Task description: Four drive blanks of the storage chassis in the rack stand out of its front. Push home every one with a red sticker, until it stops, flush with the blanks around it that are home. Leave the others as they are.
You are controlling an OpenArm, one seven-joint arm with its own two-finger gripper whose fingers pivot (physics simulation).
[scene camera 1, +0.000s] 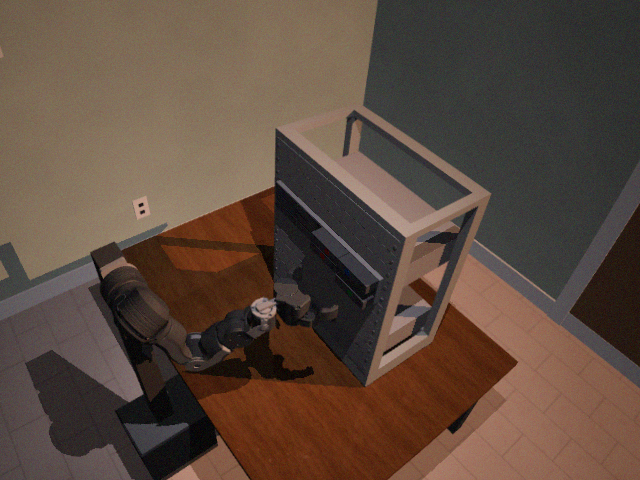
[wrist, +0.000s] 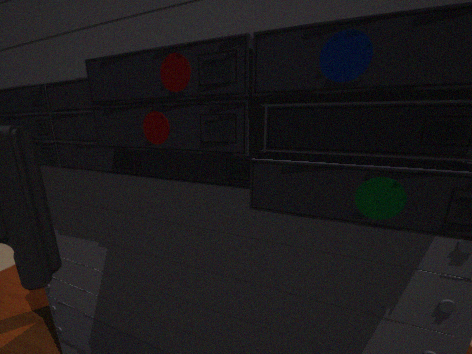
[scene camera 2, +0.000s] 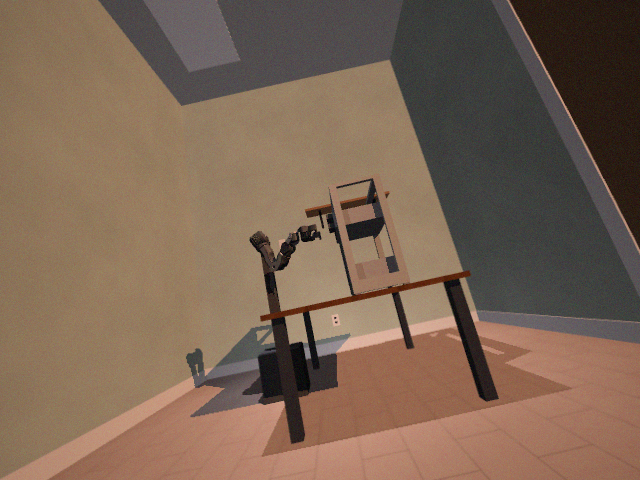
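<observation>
In the wrist view, two blanks with red stickers, an upper one [wrist: 125,80] [scene camera 1: 326,252] and a lower one [wrist: 117,122] [scene camera 1: 322,256], stand out one above the other on the left. The blue-sticker blank [wrist: 295,65] [scene camera 1: 347,271] stands out at the upper right. The green-sticker blank [wrist: 310,187] [scene camera 1: 349,292] stands out at the lower right. Between these two, a plain blank [wrist: 360,130] sits deeper. My gripper [scene camera 1: 315,291] [scene camera 2: 317,231] is open and empty, in front of the rack and apart from the blanks. One finger shows at the wrist view's left edge.
Plain blanks [wrist: 22,102] sit further back at the left of the chassis. The rack [scene camera 1: 390,310] [scene camera 2: 347,248] stands on the wooden table [scene camera 1: 330,423] [scene camera 2: 418,285]. Flat panels with screw heads cover its front above and below the chassis. A wall is behind the table.
</observation>
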